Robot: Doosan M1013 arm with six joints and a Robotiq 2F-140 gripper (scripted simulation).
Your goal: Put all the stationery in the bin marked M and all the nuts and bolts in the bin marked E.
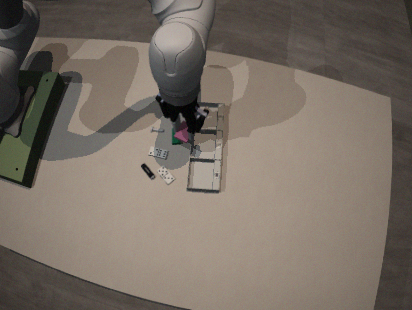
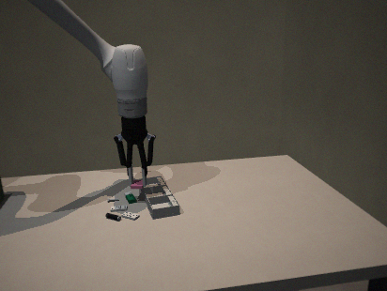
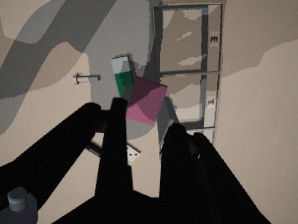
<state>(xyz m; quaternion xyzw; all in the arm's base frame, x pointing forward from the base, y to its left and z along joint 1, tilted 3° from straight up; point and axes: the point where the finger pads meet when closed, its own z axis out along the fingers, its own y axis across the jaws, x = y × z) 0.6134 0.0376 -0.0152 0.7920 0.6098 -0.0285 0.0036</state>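
Right now the green eraser is 8 cm below my hand, 3 cm behind it and 2 cm to the left of it. From my hand the other things lie so: pink pad: 3 cm below; grey bolt: 9 cm behind, 8 cm below, 1 cm to the left; grey three-compartment bin row: 7 cm below, 6 cm ahead, 1 cm to the right.
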